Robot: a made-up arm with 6 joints. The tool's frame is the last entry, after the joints.
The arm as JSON. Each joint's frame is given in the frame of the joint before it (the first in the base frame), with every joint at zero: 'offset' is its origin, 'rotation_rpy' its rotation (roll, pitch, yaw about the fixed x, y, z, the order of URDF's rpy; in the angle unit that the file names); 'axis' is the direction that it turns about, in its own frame. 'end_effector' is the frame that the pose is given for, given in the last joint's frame.
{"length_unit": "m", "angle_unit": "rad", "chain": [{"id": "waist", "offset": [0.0, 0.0, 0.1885], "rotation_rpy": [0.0, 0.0, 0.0], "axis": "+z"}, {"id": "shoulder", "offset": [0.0, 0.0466, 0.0], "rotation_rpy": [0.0, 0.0, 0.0], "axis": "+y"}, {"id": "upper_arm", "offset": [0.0, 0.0, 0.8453], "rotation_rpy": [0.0, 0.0, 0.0], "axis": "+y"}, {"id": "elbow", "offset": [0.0, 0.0, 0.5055], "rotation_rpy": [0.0, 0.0, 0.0], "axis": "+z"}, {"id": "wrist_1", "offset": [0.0, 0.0, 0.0], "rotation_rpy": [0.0, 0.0, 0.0], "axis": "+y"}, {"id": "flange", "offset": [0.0, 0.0, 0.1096], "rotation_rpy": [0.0, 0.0, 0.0], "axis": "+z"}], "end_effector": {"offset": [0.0, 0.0, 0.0], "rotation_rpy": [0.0, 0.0, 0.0]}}
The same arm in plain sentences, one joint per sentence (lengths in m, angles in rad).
The arm has six revolute joints in a row. What follows holds with every joint at zero, and every direction is one of the base frame's. Joint 1 lies 0.1885 m along +z from the base frame's origin and rotates about +z. Joint 2 lies 0.0466 m along +y from joint 1 and rotates about +y. Joint 3 lies 0.8453 m along +z from joint 2 and rotates about +y. Joint 4 lies 0.5055 m along +z from joint 3 and rotates about +z. Joint 5 lies at the same point as joint 4 and rotates about +y. Joint 6 lies 0.1096 m along +z from joint 5 and rotates about +z. The tool frame, which is the frame that the pose is given for, lies at the same point as joint 6; its axes are parallel to the base frame's.
